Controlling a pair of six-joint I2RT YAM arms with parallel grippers.
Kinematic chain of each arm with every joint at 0, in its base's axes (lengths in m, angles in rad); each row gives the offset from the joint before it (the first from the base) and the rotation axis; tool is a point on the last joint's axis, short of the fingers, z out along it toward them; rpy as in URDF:
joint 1: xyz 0 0 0.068 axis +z
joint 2: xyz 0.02 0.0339 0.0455 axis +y
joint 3: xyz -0.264 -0.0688 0 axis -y
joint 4: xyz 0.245 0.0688 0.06 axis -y
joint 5: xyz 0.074 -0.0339 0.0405 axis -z
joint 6: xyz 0.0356 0 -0.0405 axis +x
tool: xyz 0 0 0 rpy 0 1.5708 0
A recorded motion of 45 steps. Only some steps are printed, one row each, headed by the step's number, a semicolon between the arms.
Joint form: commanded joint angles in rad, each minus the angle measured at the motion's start. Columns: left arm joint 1, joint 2, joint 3, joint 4, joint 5, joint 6; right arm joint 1, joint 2, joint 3, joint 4, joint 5, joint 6.
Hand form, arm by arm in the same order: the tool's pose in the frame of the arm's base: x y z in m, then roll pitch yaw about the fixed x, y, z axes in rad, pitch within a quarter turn. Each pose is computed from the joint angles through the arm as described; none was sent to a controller.
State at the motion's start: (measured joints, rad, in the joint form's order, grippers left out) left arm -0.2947 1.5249 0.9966 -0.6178 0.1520 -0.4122; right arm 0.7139 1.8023 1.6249 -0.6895 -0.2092 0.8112
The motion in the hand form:
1: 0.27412 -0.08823 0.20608 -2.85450 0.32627 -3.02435; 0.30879 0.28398 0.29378 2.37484 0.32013 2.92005
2: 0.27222 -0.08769 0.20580 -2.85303 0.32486 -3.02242; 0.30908 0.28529 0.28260 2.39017 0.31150 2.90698
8: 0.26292 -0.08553 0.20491 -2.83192 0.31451 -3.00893; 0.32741 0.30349 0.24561 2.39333 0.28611 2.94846
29: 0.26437 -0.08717 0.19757 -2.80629 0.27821 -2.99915; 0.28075 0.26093 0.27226 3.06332 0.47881 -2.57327
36: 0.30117 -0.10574 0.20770 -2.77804 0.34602 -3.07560; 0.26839 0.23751 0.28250 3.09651 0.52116 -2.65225
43: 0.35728 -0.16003 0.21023 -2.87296 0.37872 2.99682; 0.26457 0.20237 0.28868 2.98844 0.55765 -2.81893
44: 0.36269 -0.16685 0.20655 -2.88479 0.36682 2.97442; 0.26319 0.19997 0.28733 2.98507 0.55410 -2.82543
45: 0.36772 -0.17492 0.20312 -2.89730 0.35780 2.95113; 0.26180 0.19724 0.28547 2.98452 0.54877 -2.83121
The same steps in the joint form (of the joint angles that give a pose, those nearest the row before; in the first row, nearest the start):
1: 0.0002 -0.0216 -0.0172 -0.0189 -0.0151 0.0195; 0.0108 0.0356 -0.0198 0.1455 -0.0145 0.0991
2: 0.0002 -0.0287 -0.0249 -0.0188 -0.0140 0.0174; 0.0140 0.0443 -0.0485 0.1690 0.0014 0.1133
8: 0.0002 -0.0651 -0.0618 -0.0173 0.0039 0.0020; 0.0139 0.1635 -0.0298 0.2484 -0.0404 0.0967
29: 0.0003 -0.0415 -0.0685 -0.0068 0.0376 -0.0149; 0.0355 -0.0023 -0.0704 -0.1511 0.2150 -0.6507
36: -0.0192 0.0831 0.0829 0.0269 0.0623 0.0471; 0.0181 -0.1102 -0.1648 -0.1314 0.2850 -0.6007
43: -0.1115 0.3529 0.4178 -0.0577 0.0130 0.1663; -0.0581 -0.2269 -0.2773 -0.0779 0.2361 -0.5299
44: -0.1222 0.3900 0.4557 -0.0744 0.0091 0.1763; -0.0615 -0.2357 -0.2909 -0.0756 0.2335 -0.5268
45: -0.1358 0.4269 0.4952 -0.0898 0.0028 0.1848; -0.0657 -0.2445 -0.3058 -0.0744 0.2324 -0.5245

